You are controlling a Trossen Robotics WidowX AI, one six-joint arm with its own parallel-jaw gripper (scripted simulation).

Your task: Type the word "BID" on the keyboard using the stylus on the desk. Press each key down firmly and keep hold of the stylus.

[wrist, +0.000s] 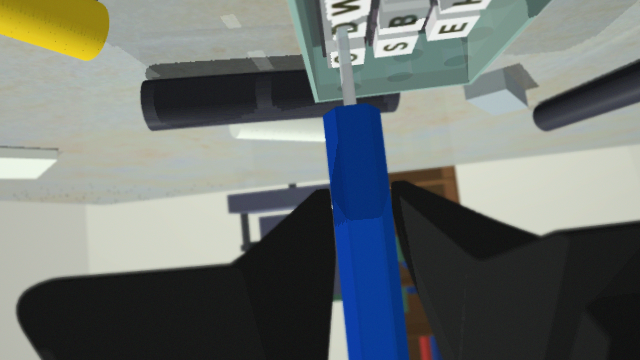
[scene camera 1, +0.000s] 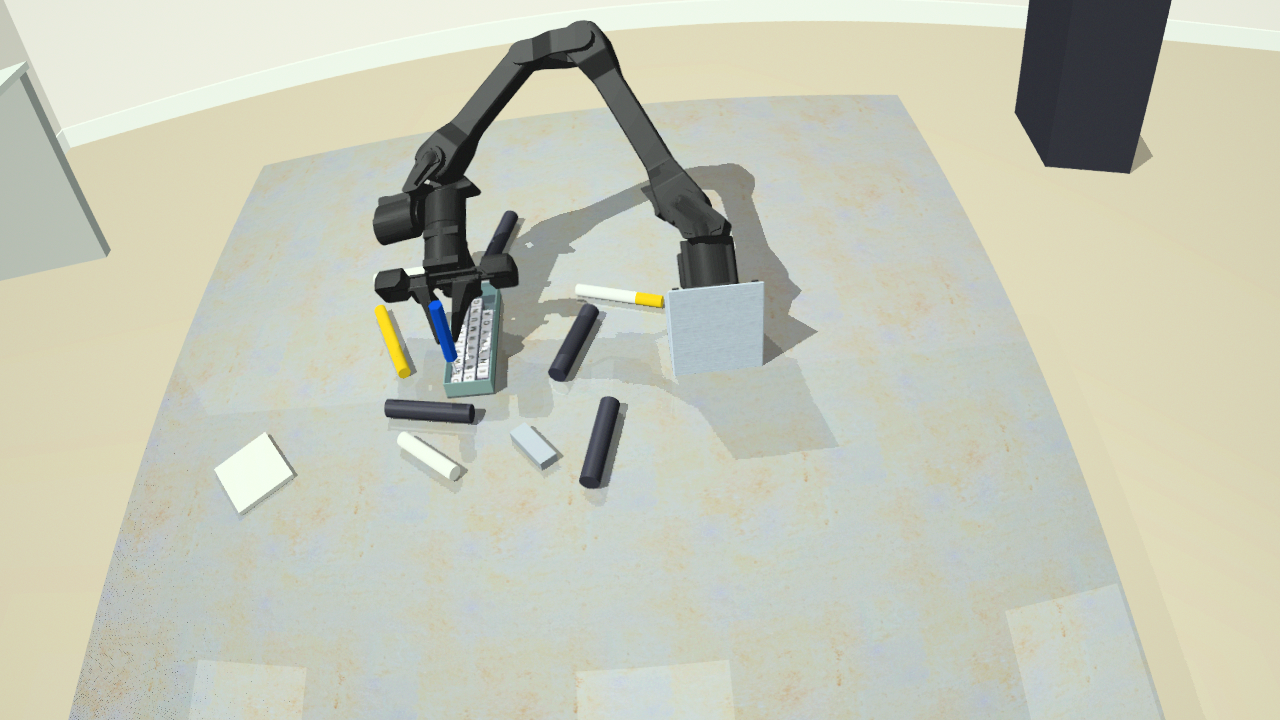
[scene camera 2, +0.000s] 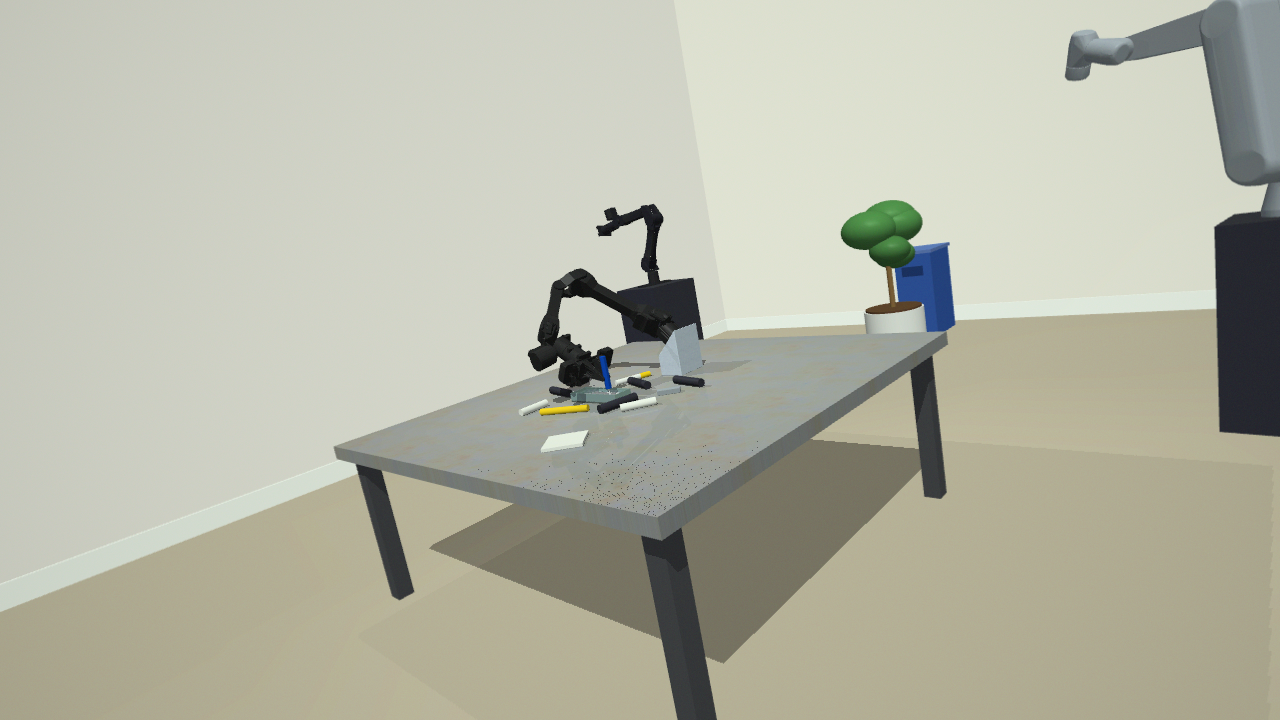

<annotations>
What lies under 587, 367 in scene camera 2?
My gripper.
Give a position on a blue stylus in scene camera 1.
At 438, 316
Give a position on a white pad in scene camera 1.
255, 472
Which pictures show my gripper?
The wrist view, scene camera 1 and scene camera 2: all of them.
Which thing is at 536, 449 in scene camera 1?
A grey block.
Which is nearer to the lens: the blue stylus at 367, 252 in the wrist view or the white cylinder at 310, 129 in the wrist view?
The blue stylus.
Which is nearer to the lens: the white cylinder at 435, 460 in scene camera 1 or the yellow cylinder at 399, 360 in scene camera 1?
The white cylinder.
</annotations>
